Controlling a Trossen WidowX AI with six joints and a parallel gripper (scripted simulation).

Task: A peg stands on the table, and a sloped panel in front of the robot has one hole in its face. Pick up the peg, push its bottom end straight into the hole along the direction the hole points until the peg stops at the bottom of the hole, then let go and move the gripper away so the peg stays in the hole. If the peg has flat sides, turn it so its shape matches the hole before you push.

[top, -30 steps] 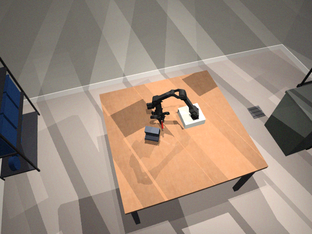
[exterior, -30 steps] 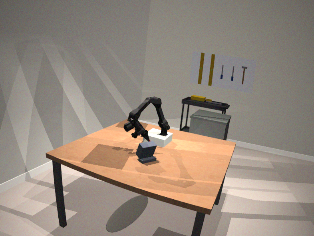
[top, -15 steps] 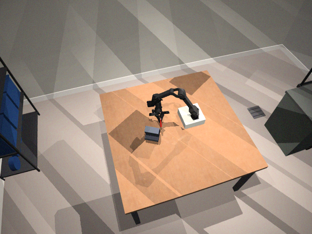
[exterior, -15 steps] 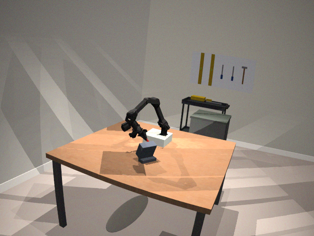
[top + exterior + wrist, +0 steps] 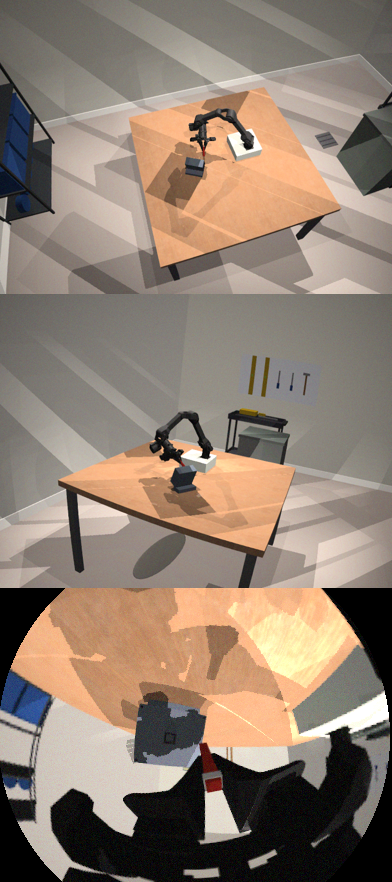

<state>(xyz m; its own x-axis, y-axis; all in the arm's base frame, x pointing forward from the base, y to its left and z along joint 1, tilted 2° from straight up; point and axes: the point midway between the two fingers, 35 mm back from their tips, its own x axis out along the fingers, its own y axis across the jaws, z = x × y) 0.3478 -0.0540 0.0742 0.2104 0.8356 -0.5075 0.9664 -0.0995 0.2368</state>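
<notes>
Now: gripper tip 8 cm short of the sloped panel, 6 cm to the right of it and 4 cm above it. Round my gripper tip: red peg 1 cm to the right, 1 cm above.
</notes>
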